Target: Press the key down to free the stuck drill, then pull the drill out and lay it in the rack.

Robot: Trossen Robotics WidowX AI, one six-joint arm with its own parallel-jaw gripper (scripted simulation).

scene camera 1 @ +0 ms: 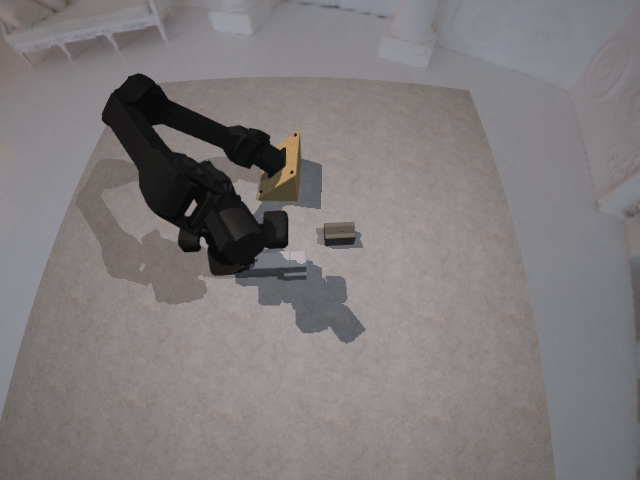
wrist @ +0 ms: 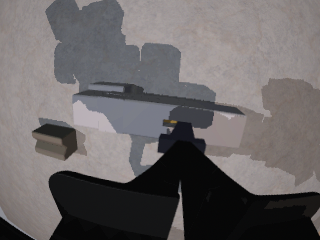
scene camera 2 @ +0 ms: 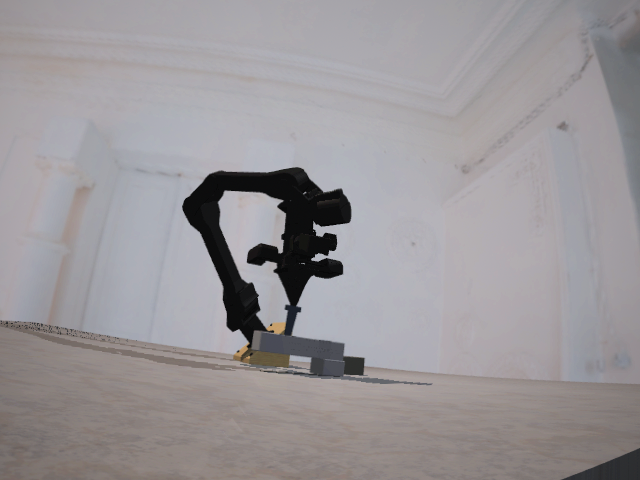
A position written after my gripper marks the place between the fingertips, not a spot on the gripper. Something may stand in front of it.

In view: my gripper (scene camera 2: 293, 306), a blue key (wrist: 183, 131) and a rack (scene camera 1: 341, 233).
My gripper shows as well in scene camera 1 (scene camera 1: 243, 252) and in the wrist view (wrist: 182, 147). The rack is seen too in the wrist view (wrist: 58, 142).
